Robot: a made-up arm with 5 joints.
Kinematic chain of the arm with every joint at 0, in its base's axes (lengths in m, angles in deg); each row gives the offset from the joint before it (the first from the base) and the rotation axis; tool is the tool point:
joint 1: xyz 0 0 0.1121 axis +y
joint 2: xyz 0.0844 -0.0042 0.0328 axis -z
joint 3: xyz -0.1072 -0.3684 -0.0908 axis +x
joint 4: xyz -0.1 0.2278 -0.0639 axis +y
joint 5: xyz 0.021 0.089 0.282 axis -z
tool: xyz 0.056 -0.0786 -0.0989
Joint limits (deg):
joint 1: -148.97..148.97
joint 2: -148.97..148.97
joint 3: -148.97..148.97
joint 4: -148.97..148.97
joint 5: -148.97..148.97
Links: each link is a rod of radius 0.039 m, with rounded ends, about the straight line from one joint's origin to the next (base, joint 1, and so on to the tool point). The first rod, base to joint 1, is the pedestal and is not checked.
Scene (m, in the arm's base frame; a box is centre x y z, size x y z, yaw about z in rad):
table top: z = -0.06
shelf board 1: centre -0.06 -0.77 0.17 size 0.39 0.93 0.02 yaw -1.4
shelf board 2: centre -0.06 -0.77 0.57 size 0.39 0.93 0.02 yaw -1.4
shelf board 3: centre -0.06 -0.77 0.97 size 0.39 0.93 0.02 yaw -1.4
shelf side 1: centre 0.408 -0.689 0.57 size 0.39 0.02 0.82 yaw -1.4
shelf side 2: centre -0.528 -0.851 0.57 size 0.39 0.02 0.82 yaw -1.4
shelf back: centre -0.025 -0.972 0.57 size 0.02 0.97 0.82 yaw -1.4
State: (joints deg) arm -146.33 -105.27 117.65 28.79 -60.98
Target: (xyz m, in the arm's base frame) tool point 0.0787 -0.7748 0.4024
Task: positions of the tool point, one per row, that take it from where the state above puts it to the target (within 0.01 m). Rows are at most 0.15 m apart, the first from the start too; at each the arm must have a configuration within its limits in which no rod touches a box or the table.
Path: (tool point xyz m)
1: -0.5463 0.1099 0.3848
2: -0.4339 0.0919 0.4620
3: -0.3090 0.0732 0.5083
4: -0.1802 0.0545 0.5214
5: -0.0938 -0.0485 0.5732
6: -0.0104 -0.1595 0.5749
7: 0.0456 -0.2664 0.5331
8: 0.0560 -0.3556 0.4667
9: 0.0164 -0.4138 0.4024
10: -0.0054 -0.5352 0.4128
11: 0.0021 -0.6431 0.4035
12: 0.0352 -0.7246 0.3950
13: 0.0787 -0.7748 0.4024

